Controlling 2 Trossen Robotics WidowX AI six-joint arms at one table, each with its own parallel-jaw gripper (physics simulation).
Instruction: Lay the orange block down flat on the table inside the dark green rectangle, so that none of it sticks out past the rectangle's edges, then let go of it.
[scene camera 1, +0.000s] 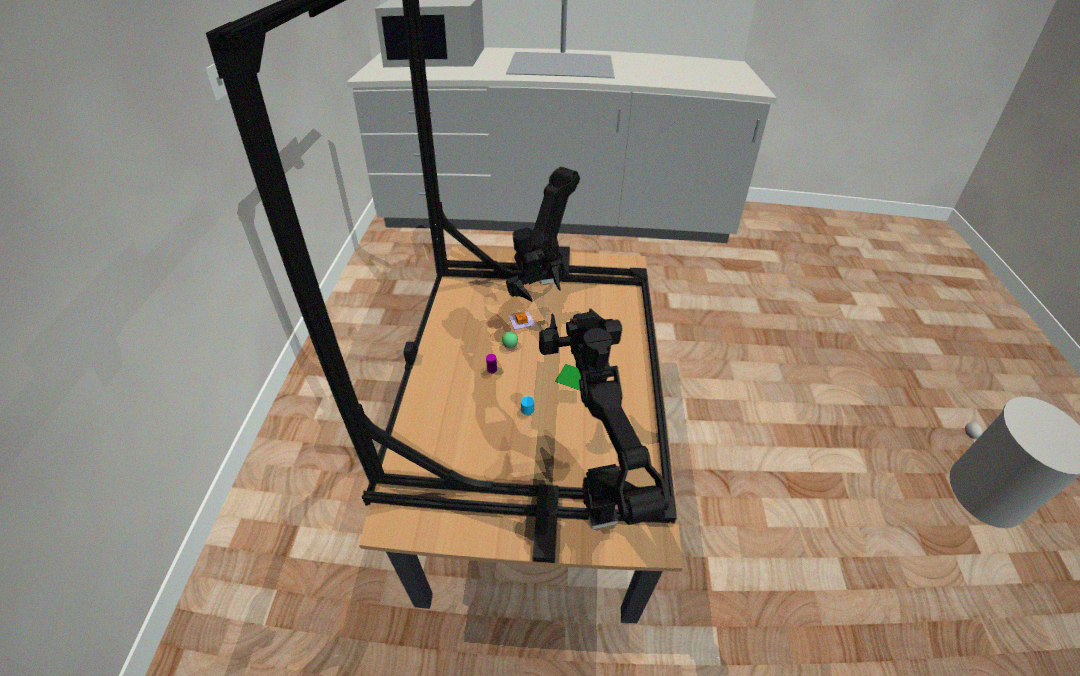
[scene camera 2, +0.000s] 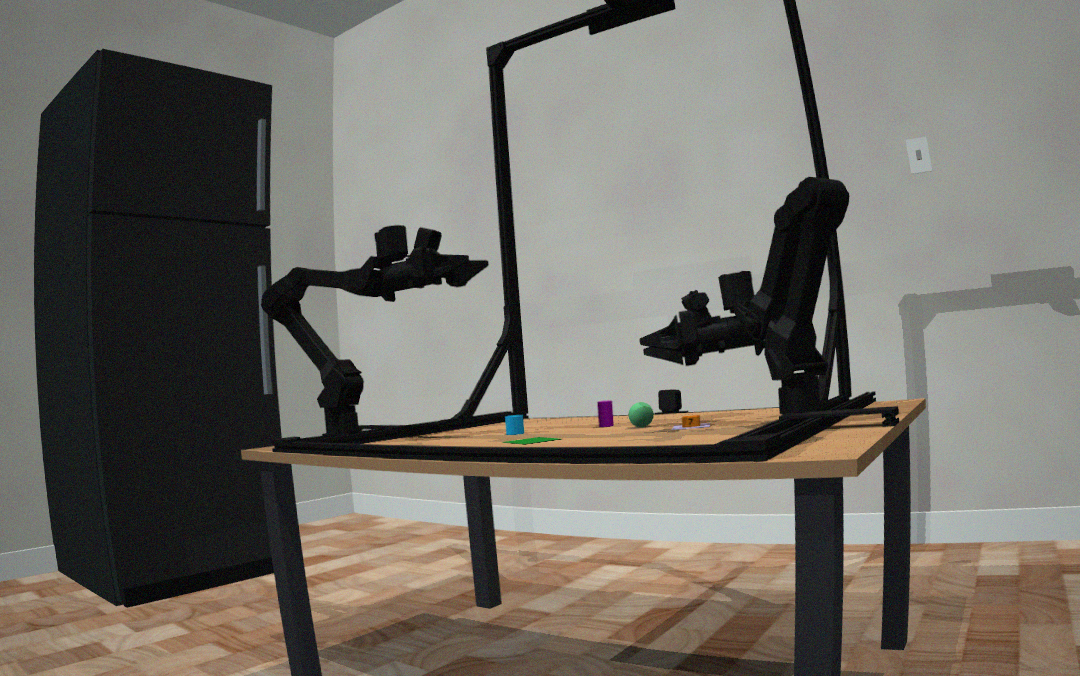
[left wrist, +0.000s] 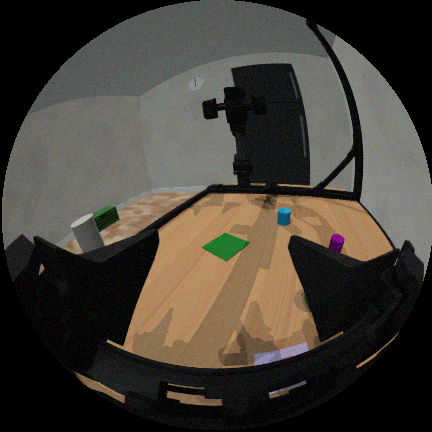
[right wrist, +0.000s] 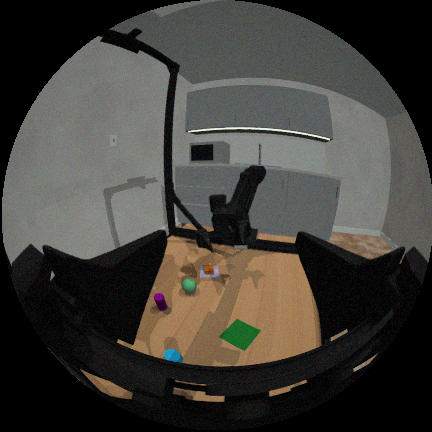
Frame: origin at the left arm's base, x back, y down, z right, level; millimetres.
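Seen in the pictures: left gripper, fingertip midpoint: (scene camera 1: 546, 295) (scene camera 2: 641, 347) (left wrist: 226, 239) (right wrist: 227, 247); right gripper, fingertip midpoint: (scene camera 1: 571, 312) (scene camera 2: 478, 260) (left wrist: 232, 96) (right wrist: 233, 237); left arm's base at its link origin: (scene camera 2: 801, 414) (right wrist: 239, 241); right arm's base at its link origin: (scene camera 1: 601, 511) (scene camera 2: 341, 434) (left wrist: 243, 185).
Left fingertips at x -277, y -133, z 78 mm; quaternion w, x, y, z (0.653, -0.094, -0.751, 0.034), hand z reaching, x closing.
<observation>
Offsets run from my left fingertips to a thing's top centre. "spot": to the spot under its first point.
The small orange block @(dx +71, dy +133, dz +62 mm) (scene camera 1: 521, 318) (scene camera 2: 691, 420) (right wrist: 209, 269) sits on a pale lilac rectangle @(spot: dx +41, dy +151, dz +62 mm) (scene camera 1: 523, 326) (left wrist: 295, 351) (right wrist: 215, 274), with a dark mark on its side; it does not show in the left wrist view. The dark green rectangle @(spot: dx -207, dy +151, dz -21 mm) (scene camera 1: 569, 377) (scene camera 2: 532, 440) (left wrist: 226, 246) (right wrist: 240, 334) lies flat with no block on it. My left gripper (scene camera 1: 543, 293) (scene camera 2: 642, 345) (left wrist: 226, 239) is open and empty, above the table near the orange block, tilted slightly down. My right gripper (scene camera 2: 486, 263) is open and empty, held high and roughly level, well above the table.
A green ball @(dx -34, dy +104, dz +121 mm) (scene camera 1: 510, 340) (scene camera 2: 640, 414) (right wrist: 189, 285) is close to the lilac rectangle. A purple cylinder @(dx -123, dy +101, dz +194 mm) (scene camera 1: 491, 363) (scene camera 2: 605, 413) (left wrist: 336, 243) and a blue cylinder @(dx -296, dy +116, dz +125 mm) (scene camera 1: 527, 405) (scene camera 2: 514, 424) (left wrist: 284, 217) stand upright farther away. A black frame surrounds the work area.
</observation>
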